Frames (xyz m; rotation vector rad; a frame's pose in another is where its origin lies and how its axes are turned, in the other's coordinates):
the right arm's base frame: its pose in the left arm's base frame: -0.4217 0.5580 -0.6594 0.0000 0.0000 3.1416
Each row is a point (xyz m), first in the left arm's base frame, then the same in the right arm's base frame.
Working: the left arm's base frame: its pose in the right arm's base frame: -0.4217 0.5580 0.6594 0.0000 0.0000 3.1416

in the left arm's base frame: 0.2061 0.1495 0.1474
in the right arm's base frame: -0.6278 0.4085 0.8068
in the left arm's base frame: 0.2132 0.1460 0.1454
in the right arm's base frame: -0.6349 0.4120 0.8048
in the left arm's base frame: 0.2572 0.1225 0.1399
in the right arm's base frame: -0.6789 0.4355 0.7993
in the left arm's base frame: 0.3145 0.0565 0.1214
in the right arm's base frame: -0.7362 0.5015 0.7808
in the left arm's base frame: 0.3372 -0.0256 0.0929
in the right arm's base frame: -0.7589 0.5836 0.7523
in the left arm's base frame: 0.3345 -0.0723 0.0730
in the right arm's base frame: -0.7562 0.6303 0.7324
